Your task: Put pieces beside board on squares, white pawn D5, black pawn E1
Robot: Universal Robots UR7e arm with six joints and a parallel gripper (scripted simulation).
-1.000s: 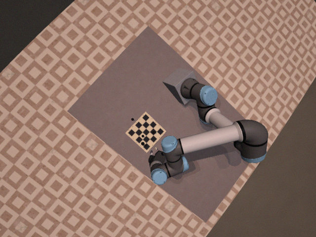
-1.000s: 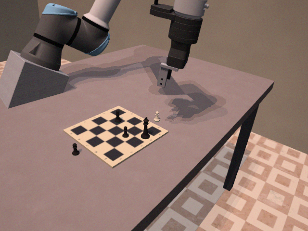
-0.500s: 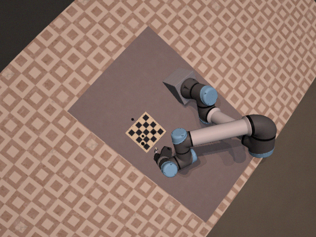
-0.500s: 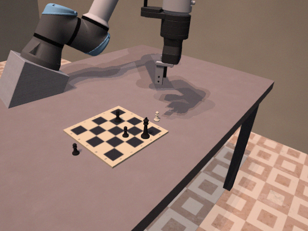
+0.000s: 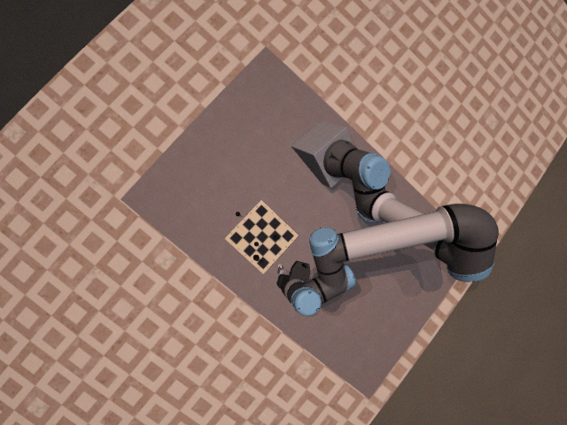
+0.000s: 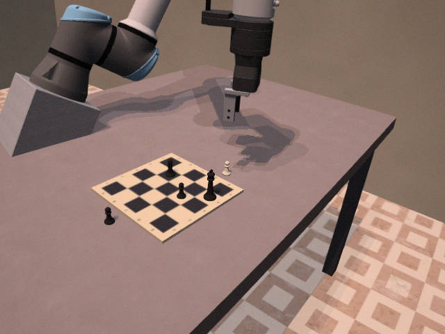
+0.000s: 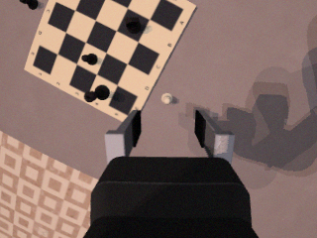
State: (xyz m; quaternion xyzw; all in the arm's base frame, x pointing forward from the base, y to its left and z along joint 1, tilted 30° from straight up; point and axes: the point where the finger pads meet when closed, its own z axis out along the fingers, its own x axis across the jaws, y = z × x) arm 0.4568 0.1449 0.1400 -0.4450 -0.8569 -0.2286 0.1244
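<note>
My hand is 14 cm above the white pawn. The rest, counted from my hand: chessboard (2 cm behind, 14 cm to the right, 15 cm below); black king (5 cm ahead, 10 cm to the right, 12 cm below).
</note>
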